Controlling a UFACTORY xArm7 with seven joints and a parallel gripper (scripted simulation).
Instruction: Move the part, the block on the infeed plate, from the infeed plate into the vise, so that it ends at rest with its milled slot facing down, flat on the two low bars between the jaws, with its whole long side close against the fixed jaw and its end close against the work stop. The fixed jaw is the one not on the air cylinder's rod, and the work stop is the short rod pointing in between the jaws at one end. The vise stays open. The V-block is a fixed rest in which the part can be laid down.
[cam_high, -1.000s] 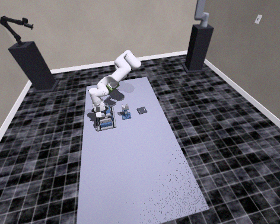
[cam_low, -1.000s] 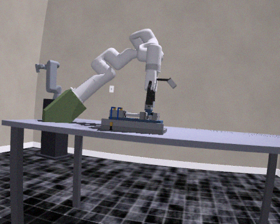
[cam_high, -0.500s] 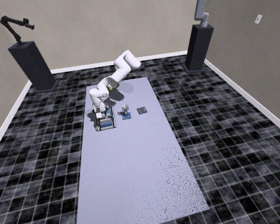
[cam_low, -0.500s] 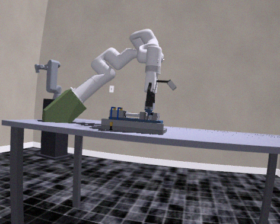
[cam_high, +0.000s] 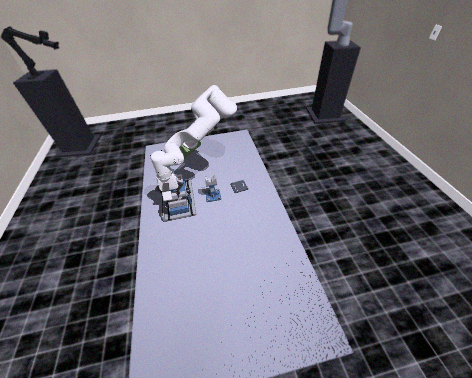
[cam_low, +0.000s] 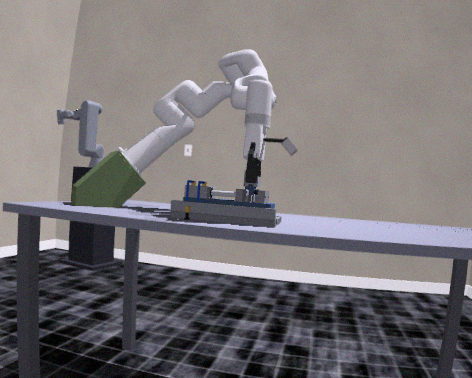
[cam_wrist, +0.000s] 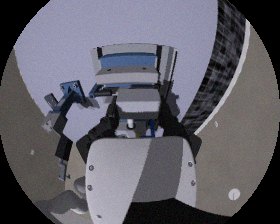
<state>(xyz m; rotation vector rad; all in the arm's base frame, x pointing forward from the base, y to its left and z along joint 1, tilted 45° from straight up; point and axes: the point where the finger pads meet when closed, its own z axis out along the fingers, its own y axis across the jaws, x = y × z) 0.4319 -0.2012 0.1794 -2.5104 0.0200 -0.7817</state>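
Now: hand 2 cm above the part. Round my hand: air cylinder 16 cm behind, 1 cm to the right, 5 cm below; then blue vise bed 7 cm behind, 1 cm to the left, 9 cm below.
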